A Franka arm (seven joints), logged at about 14 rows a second.
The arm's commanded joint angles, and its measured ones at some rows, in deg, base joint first. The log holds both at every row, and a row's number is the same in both.
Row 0, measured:
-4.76 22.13 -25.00 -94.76 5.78 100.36 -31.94
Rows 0 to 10, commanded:
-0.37 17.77 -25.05 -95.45 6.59 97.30 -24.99
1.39 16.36 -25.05 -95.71 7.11 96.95 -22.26
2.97 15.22 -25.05 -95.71 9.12 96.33 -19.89
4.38 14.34 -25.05 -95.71 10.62 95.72 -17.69
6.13 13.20 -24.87 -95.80 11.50 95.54 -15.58
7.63 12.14 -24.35 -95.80 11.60 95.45 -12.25
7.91 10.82 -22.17 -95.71 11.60 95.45 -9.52
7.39 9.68 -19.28 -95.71 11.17 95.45 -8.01
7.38 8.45 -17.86 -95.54 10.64 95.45 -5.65
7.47 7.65 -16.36 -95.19 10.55 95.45 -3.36
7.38 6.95 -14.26 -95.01 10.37 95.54 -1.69
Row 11, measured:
7.41 9.58 -16.69 -94.67 10.71 96.14 -5.31
